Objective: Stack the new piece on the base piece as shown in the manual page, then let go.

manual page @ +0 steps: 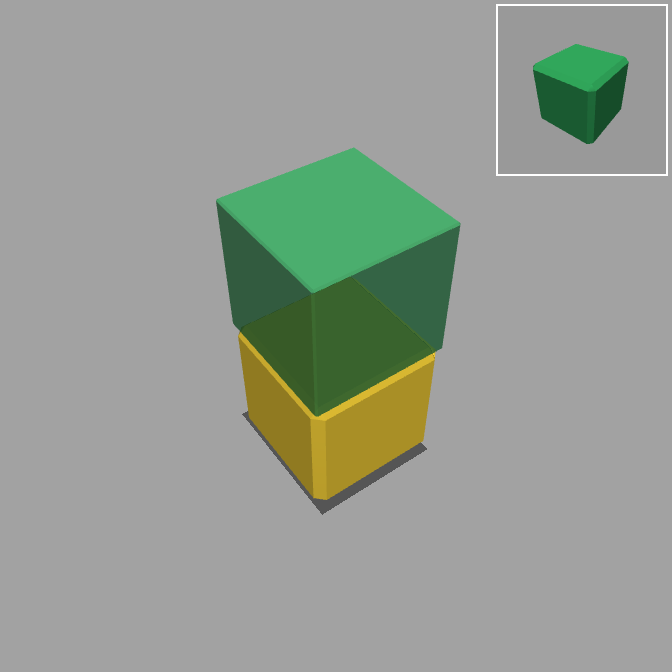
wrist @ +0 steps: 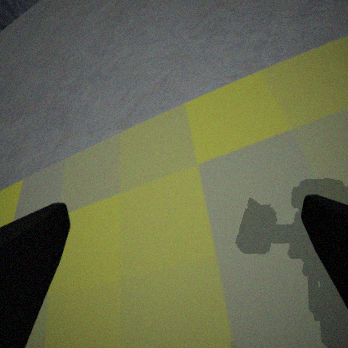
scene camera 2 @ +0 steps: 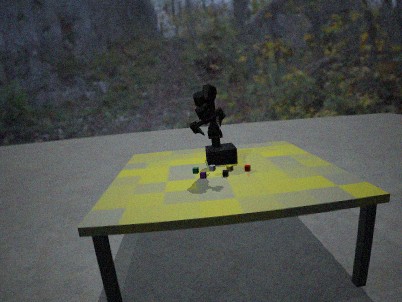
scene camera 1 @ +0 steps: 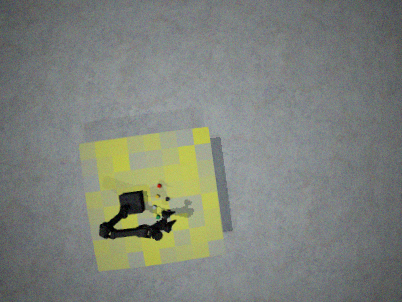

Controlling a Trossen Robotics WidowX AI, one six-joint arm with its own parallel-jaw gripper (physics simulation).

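Seen in the pictures: gripper, between the fingertips: (wrist: pixel 186 210) (scene camera 2: pixel 212 130) (scene camera 1: pixel 175 215); arm's base, origin of its link: (scene camera 2: pixel 216 146) (scene camera 1: pixel 126 207).
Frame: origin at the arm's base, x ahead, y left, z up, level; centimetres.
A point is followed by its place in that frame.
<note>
Several small cubes stand apart on the table: a red cube (scene camera 1: pixel 159 185) @(x 32.8, y 8.5, z -6.8 cm) (scene camera 2: pixel 247 168) @(x 33.7, y 7.4, z -7.9 cm), a yellow-orange cube (scene camera 1: pixel 158 196) @(x 28.4, y -1.2, z -6.9 cm) (scene camera 2: pixel 229 168) @(x 28.6, y -1.7, z -7.8 cm), a black cube (scene camera 1: pixel 167 199) @(x 35.7, y -6.6, z -6.6 cm) (scene camera 2: pixel 225 173) @(x 36.7, y -7.1, z -7.8 cm), a light grey cube (scene camera 1: pixel 155 207) @(x 22.3, y -10.3, z -6.8 cm) (scene camera 2: pixel 212 168) @(x 22.7, y -10.3, z -8.1 cm), a green cube (scene camera 1: pixel 158 217) @(x 21.8, y -20.3, z -6.6 cm) (scene camera 2: pixel 195 170) @(x 22.6, y -20.7, z -7.8 cm) and a purple cube (scene camera 2: pixel 203 175) @(x 34.2, y -19.0, z -7.8 cm). I cannot tell which are the base piece and the new piece. My gripper (scene camera 1: pixel 174 218) @(x 44.1, y -15.3, z 17.8 cm) (scene camera 2: pixel 211 129) @(x 44.1, y -15.3, z 17.8 cm) (wrist: pixel 186 210) @(x 44.1, y -15.3, z 17.8 cm) is open and empty, raised well above the table. The cubes do not show in the wrist view.
The square table (scene camera 1: pixel 187 160) @(x 65.6, y 22.3, z -9.7 cm) (scene camera 2: pixel 280 187) @(x 65.4, y 10.3, z -9.6 cm) (wrist: pixel 150 260) @(x 55.3, y -0.2, z -9.6 cm) has a yellow and grey patchwork top. The arm's black base (scene camera 1: pixel 132 202) @(x 6.5, y 2.6, z 0.0 cm) (scene camera 2: pixel 221 154) @(x 13.0, y -1.0, z -2.7 cm) stands behind the cubes in the second scene view. The arm's shadow falls on the table. The table's edge crosses the wrist view.
</note>
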